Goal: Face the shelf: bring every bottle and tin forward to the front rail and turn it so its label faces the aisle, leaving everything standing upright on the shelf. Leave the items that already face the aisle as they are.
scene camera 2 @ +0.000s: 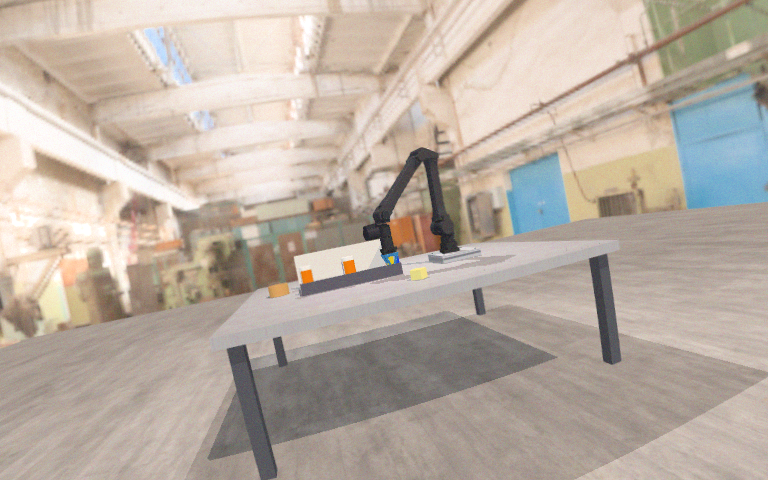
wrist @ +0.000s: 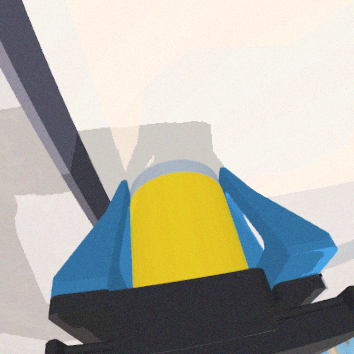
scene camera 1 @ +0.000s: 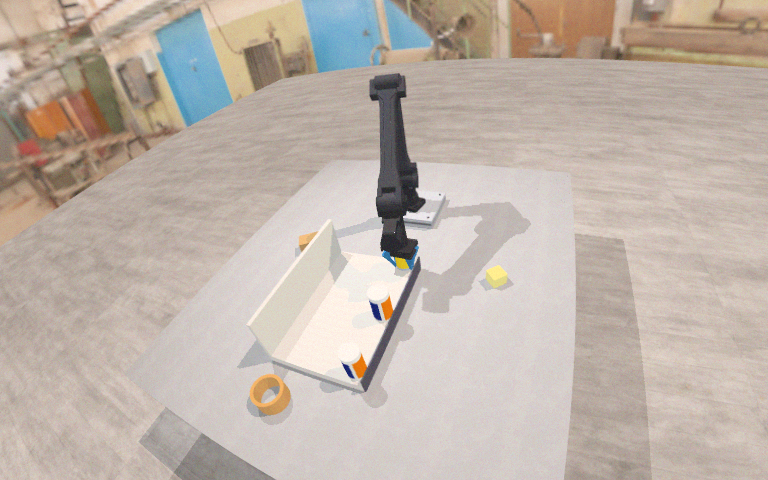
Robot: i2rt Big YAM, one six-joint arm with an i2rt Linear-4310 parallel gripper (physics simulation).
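Where they show: gripper, between the fingertips: (wrist: 173, 180) (scene camera 1: 404, 267); arm's base, origin of its link: (scene camera 2: 449, 251) (scene camera 1: 408, 204).
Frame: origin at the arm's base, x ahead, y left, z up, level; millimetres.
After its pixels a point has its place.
My gripper (scene camera 1: 401, 261) @[z -12, x 313, y 168 mm] (scene camera 2: 390, 259) @[z -12, x 313, y 168 mm] (wrist: 173, 180) @[z -12, x 313, y 168 mm] is shut on a yellow tin (scene camera 1: 402, 263) @[z 22, x 329, y 177 mm] (scene camera 2: 391, 260) @[z 29, x 311, y 193 mm] (wrist: 185, 230) @[z 34, x 330, y 170 mm], which is between the blue fingers at the far end of the shelf (scene camera 1: 294, 283) @[z 86, x 590, y -29 mm] (scene camera 2: 351, 279) @[z -13, x 503, y 256 mm], close to its dark front rail. Whether the tin touches the shelf floor I cannot tell. A white-capped bottle (scene camera 1: 380, 305) @[z 62, x 527, y 237 mm] (scene camera 2: 348, 266) @[z 45, x 506, y 247 mm] stands upright near the middle of the rail, with orange facing the aisle side and dark blue beside it. A similar bottle (scene camera 1: 353, 362) @[z 73, x 708, y 286 mm] (scene camera 2: 306, 275) @[z 45, x 688, y 290 mm] stands upright at the near end by the rail. The tin's lower part is partly hidden in scene camera 2.
An orange ring (scene camera 1: 270, 394) @[z -38, x 864, y 66 mm] (scene camera 2: 278, 290) @[z -11, x 861, y 148 mm] lies beyond the shelf's near end. A yellow cube (scene camera 1: 496, 276) @[z -1, x 245, y 457 mm] (scene camera 2: 418, 273) @[z -16, x 231, y 479 mm] sits on the aisle side. An orange block (scene camera 1: 306, 241) @[z 10, x 364, y -234 mm] is behind the shelf's tall back panel. The arm's base plate (scene camera 1: 433, 209) @[z -2, x -5, y 111 mm] (scene camera 2: 455, 255) @[z -14, x 1, y 127 mm] is beyond the far end.
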